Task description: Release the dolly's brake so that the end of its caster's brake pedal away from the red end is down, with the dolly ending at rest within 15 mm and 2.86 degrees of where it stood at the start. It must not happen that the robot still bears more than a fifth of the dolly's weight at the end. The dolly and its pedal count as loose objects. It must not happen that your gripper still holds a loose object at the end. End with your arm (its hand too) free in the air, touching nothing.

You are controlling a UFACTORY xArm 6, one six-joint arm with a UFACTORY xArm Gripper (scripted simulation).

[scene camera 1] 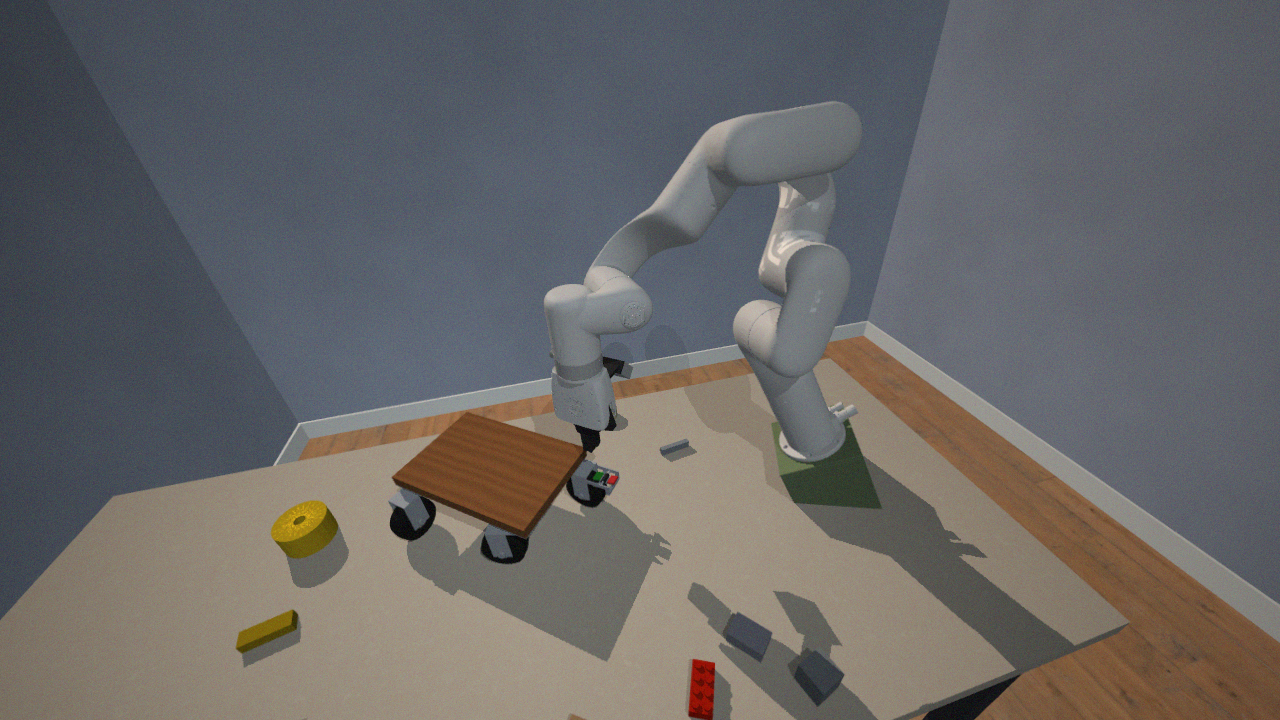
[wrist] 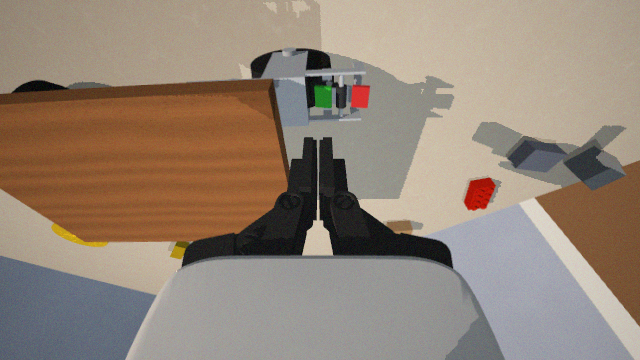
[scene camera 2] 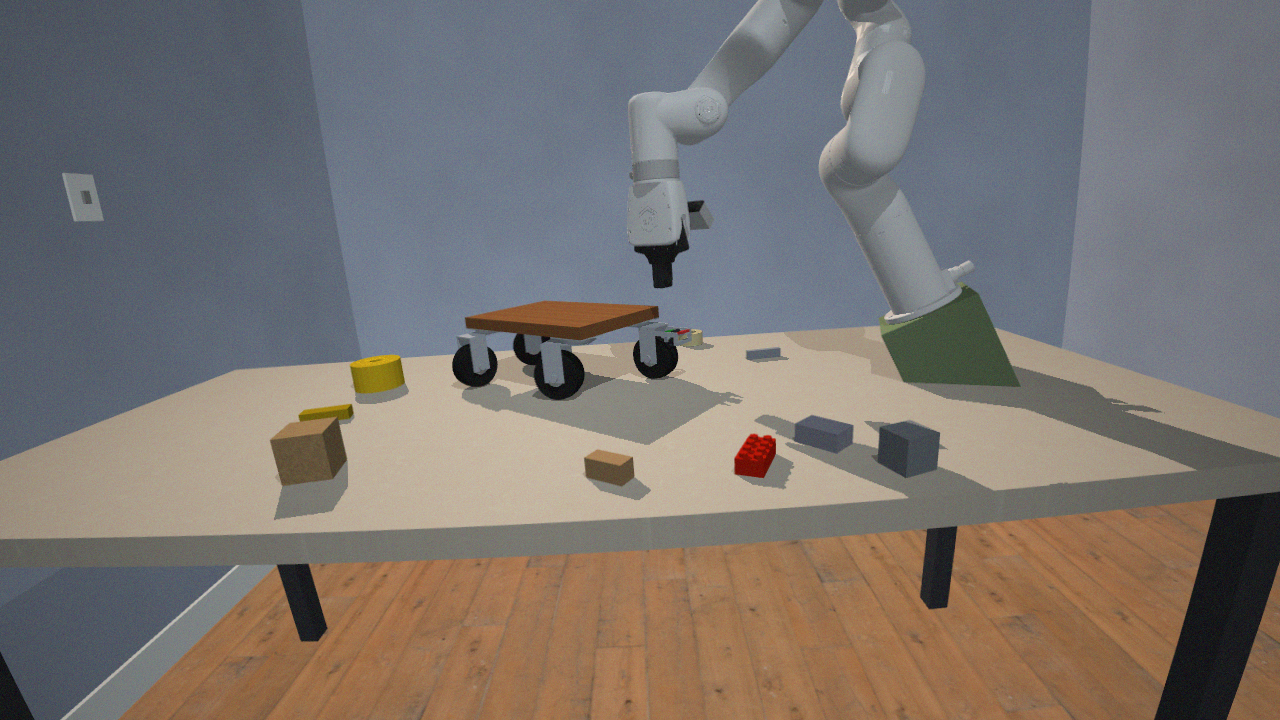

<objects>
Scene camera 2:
my gripper: 663, 287
yellow cylinder: 375, 374
red brick: 746, 463
</objects>
